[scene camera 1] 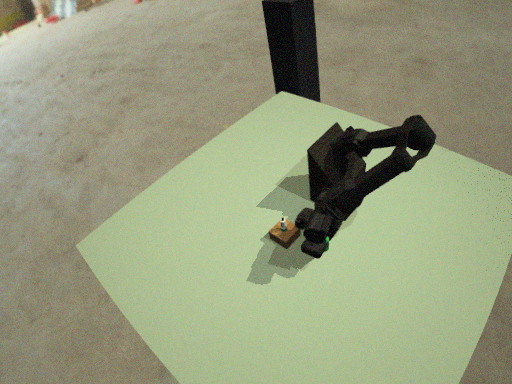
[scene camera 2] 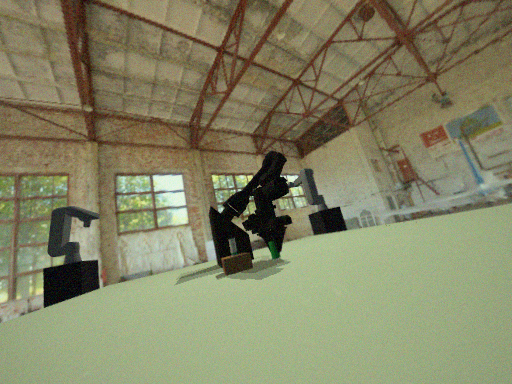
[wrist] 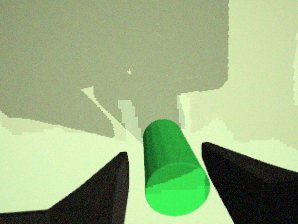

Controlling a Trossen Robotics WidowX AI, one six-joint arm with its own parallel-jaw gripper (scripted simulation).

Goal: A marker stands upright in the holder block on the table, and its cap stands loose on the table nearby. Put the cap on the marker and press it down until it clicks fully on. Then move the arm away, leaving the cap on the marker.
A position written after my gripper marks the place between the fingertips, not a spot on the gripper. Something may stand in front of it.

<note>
I see my gripper (scene camera 2: 276, 252) and a green cap (wrist: 174, 179).
My gripper shows as well in scene camera 1 (scene camera 1: 325, 245) and in the wrist view (wrist: 164, 153).
</note>
